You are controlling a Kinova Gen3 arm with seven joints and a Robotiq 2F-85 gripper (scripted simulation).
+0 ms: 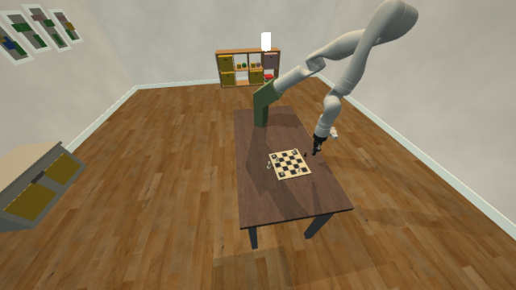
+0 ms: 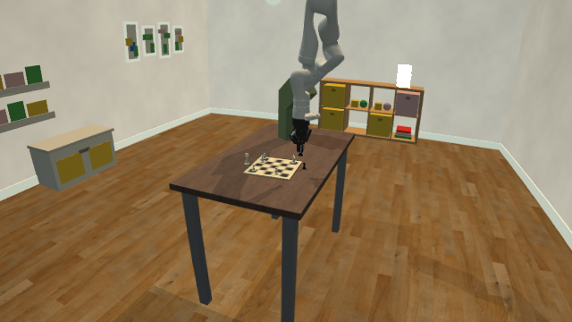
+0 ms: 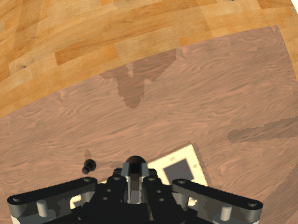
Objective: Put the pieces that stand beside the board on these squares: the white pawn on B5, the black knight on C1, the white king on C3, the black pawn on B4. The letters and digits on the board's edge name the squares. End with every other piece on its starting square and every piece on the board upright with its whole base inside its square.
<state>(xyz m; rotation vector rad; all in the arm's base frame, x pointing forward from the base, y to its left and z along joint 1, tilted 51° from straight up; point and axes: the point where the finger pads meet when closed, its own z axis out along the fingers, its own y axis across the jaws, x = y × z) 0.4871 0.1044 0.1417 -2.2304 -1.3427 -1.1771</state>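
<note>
Right now the chessboard is 1 cm behind my hand, 14 cm to the right of it and 12 cm below it. The rest, counted from my hand: black pawn: 7 cm behind, 1 cm to the right, 11 cm below; black knight: 2 cm below; white king: 1 cm ahead, 28 cm to the right, 10 cm below.
</note>
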